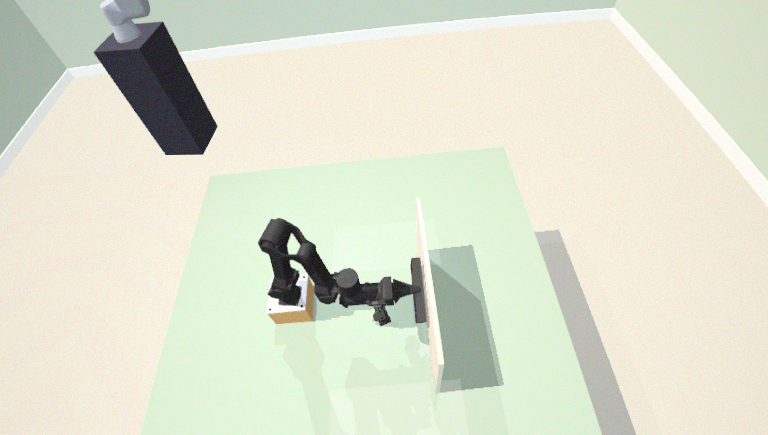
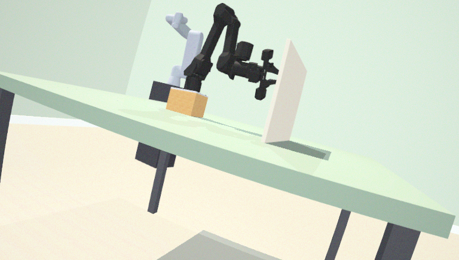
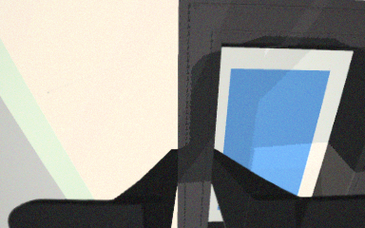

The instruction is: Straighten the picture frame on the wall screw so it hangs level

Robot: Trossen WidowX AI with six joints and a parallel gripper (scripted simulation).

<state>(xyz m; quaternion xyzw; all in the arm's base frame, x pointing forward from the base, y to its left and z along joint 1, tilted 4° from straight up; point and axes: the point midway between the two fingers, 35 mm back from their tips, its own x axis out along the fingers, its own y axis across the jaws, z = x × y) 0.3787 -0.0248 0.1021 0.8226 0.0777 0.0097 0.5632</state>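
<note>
My gripper tip is now 2 cm to the right of the picture frame and 5 cm above it. The rest, counted from my gripper tip: cream wall panel (2 cm ahead, 1 cm to the left, 7 cm below).
</note>
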